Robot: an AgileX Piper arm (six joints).
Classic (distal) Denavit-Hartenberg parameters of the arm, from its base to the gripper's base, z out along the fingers. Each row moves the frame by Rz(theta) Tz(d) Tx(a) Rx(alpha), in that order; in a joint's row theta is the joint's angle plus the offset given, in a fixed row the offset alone. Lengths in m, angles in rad.
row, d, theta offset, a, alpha
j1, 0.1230, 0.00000, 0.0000, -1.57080
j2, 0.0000, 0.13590, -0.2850, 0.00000
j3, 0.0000, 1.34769, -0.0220, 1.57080
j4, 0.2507, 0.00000, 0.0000, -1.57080
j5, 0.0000, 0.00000, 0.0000, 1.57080
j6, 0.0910, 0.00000, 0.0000, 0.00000
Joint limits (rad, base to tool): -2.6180..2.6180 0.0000..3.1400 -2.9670..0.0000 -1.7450..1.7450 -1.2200..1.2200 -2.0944..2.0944
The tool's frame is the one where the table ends.
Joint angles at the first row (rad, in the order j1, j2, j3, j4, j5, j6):
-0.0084, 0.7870, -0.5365, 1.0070, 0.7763, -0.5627
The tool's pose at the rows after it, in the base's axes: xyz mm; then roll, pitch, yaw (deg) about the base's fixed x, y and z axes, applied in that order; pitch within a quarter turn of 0, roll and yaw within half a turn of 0:
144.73 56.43 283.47 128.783 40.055 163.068
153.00 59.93 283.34 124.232 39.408 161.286
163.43 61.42 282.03 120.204 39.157 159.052
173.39 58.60 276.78 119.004 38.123 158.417
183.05 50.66 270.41 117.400 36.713 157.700
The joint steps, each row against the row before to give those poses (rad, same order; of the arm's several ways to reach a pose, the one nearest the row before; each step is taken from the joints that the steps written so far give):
0.0000, 0.0487, 0.0000, 0.0701, 0.0266, -0.0650
-0.0008, 0.0451, 0.0000, 0.1146, 0.0089, -0.0858
-0.0064, 0.0519, 0.0000, 0.1141, 0.0041, -0.0971
-0.0297, 0.0549, -0.0008, 0.0557, 0.0260, -0.0679
-0.0671, 0.0603, 0.0000, 0.0465, 0.0677, -0.0741

